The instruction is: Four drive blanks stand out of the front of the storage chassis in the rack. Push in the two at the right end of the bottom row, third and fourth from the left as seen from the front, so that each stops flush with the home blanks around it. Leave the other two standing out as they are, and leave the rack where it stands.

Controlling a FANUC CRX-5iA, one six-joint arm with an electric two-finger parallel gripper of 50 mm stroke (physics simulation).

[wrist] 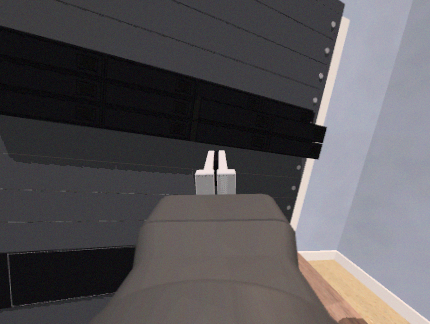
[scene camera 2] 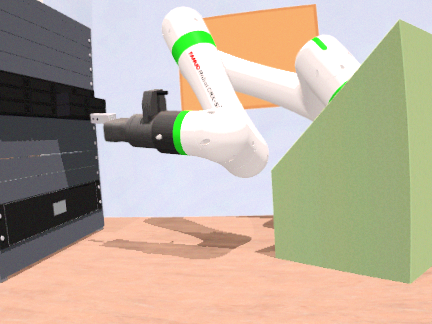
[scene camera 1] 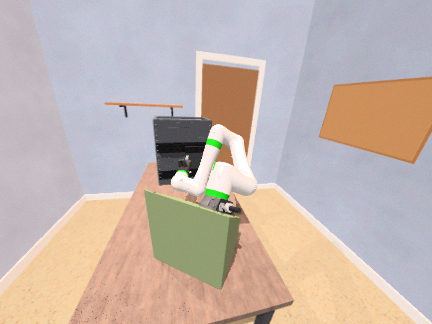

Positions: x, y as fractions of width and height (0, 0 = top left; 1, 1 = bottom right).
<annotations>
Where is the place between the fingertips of my gripper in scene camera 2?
0.21, 0.37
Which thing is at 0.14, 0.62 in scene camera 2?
A rack.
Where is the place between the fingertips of my gripper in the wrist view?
0.50, 0.50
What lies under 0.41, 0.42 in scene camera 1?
A rack.
</annotations>
